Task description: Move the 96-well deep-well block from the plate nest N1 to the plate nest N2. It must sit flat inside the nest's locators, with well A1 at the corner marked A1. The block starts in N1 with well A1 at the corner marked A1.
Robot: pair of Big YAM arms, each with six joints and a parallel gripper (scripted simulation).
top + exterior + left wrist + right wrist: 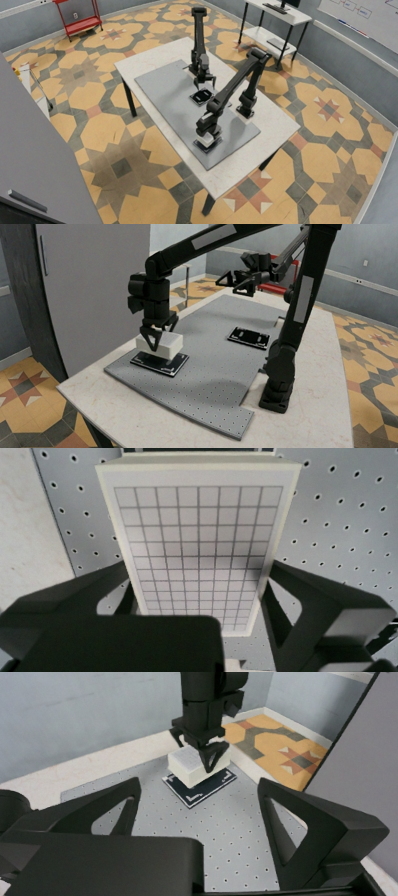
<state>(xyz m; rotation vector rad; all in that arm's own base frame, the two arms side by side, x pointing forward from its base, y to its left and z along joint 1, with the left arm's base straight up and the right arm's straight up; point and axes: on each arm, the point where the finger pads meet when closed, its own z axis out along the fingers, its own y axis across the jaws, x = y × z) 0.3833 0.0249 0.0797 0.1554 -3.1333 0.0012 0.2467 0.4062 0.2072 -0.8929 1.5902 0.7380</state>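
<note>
Now: left hand 10 mm short of the white deep-well block.
</note>
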